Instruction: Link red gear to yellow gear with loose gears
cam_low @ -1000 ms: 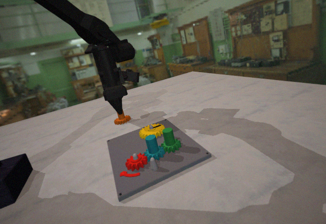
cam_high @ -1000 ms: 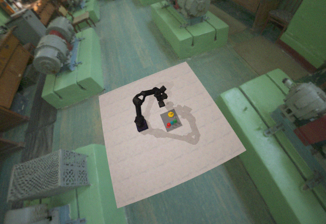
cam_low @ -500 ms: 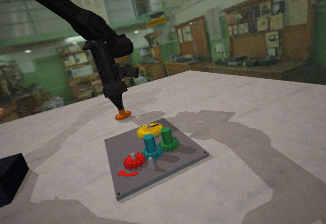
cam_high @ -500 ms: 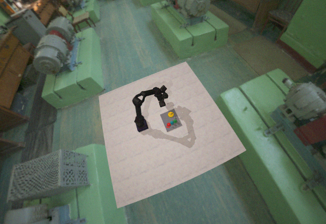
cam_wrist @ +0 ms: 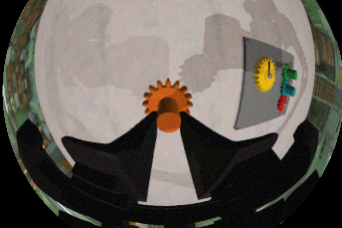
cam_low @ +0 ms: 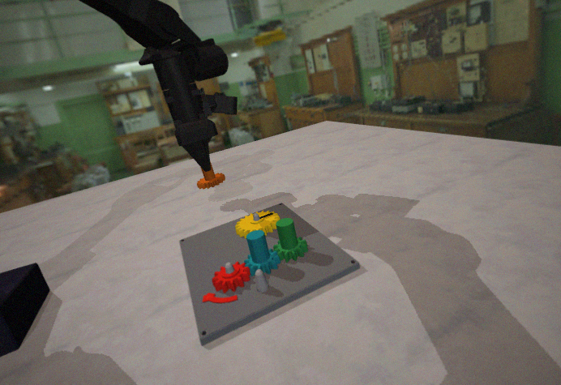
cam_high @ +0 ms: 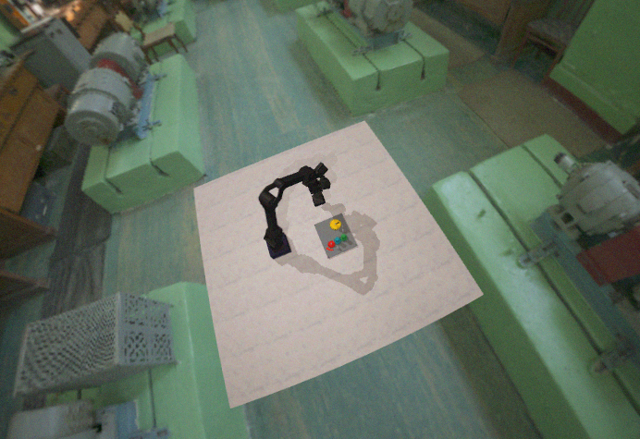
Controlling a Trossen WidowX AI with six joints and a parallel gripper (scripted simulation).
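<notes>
Now: gripper tip 270 mm to the left of the green gear, 40 mm above it and 20 mm short of it. Round my gripper tip: yellow gear: 180 mm to the right, 50 mm below, 10 mm ahead; orange gear: 10 mm below; teal gear: 270 mm to the right, 40 mm below, 20 mm behind.
</notes>
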